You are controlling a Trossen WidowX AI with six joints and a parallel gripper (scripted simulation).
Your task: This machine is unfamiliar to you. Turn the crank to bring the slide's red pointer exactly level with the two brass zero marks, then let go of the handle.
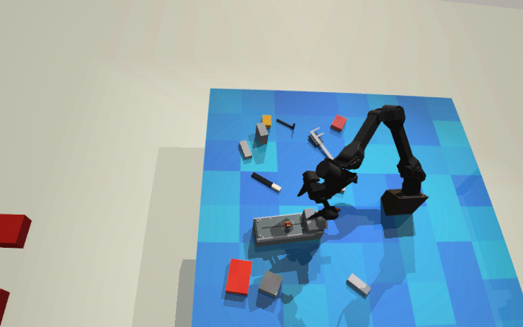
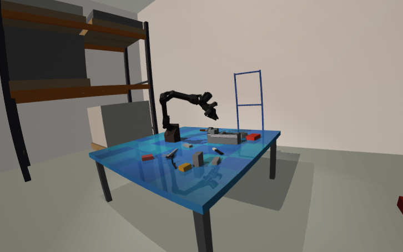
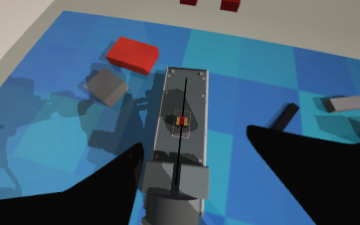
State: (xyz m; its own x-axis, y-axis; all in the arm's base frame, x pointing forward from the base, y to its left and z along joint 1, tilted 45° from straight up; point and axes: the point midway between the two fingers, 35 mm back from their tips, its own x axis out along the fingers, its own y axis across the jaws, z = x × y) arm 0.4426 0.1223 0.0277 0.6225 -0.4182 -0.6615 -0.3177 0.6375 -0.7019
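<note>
Right now the brown crank handle is 140 mm behind my gripper tip, 90 mm below it and 20 mm to the right of it. Also, from my gripper tip: red pointer 110 mm below, 50 mm ahead, 20 mm to the left; black key 510 mm to the right, 180 mm below, 30 mm behind; yellow block 530 mm to the right, 180 mm below, 80 mm ahead.
</note>
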